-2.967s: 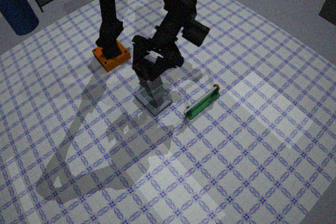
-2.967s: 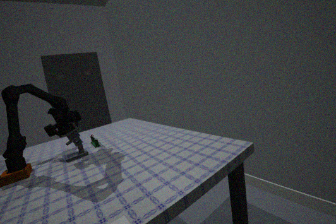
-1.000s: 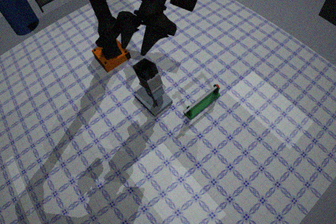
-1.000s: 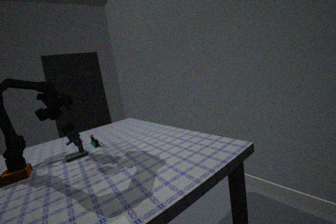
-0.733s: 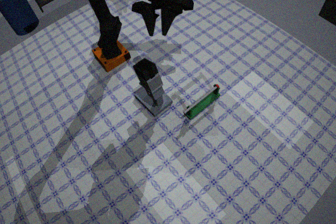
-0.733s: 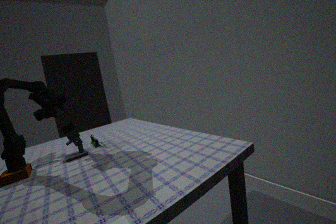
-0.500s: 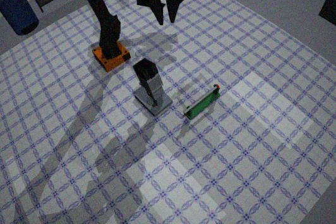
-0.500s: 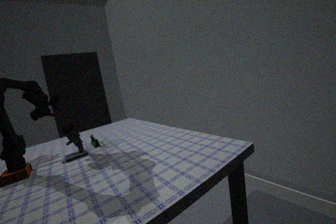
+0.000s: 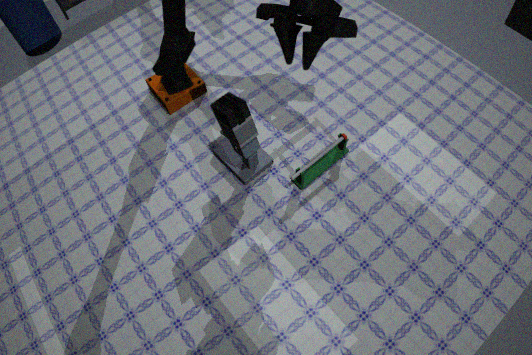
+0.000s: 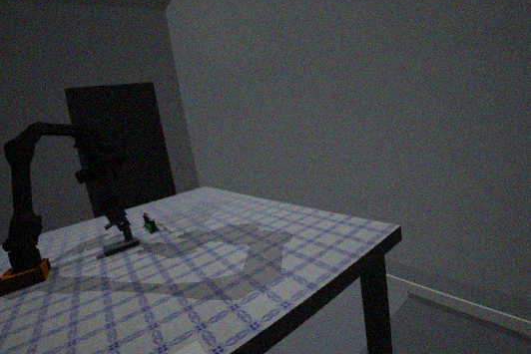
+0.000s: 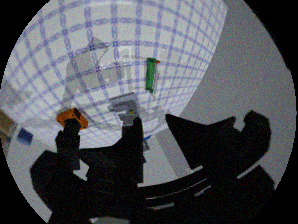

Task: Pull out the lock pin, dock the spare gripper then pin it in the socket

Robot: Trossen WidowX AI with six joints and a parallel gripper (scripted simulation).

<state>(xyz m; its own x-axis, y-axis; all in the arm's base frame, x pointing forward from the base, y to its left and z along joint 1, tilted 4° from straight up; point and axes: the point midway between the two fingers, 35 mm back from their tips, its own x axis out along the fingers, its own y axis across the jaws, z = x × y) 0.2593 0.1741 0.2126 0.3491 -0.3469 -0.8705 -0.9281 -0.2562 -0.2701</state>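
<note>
Now: gripper tip 18 cm above the green cradle and 9 cm short of it. Round my gripper tip: socket (16 cm below, 13 cm to the right); dark spare gripper (13 cm to the right, 8 cm below).
</note>
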